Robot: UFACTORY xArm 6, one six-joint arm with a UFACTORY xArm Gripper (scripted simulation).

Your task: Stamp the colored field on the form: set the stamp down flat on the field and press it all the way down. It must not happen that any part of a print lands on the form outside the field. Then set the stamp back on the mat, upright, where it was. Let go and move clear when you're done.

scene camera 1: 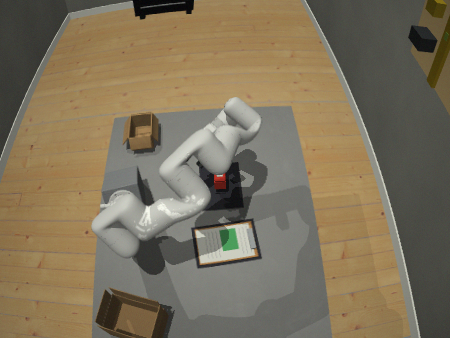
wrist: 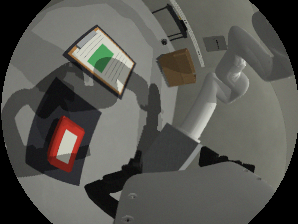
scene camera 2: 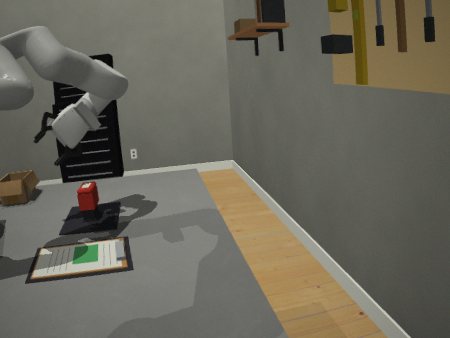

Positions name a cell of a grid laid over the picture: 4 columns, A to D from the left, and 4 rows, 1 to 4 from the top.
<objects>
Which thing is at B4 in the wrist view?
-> The gripper.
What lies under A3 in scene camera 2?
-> A dark mat.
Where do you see a dark mat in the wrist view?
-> At A2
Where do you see a dark mat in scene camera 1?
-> At C3
</objects>
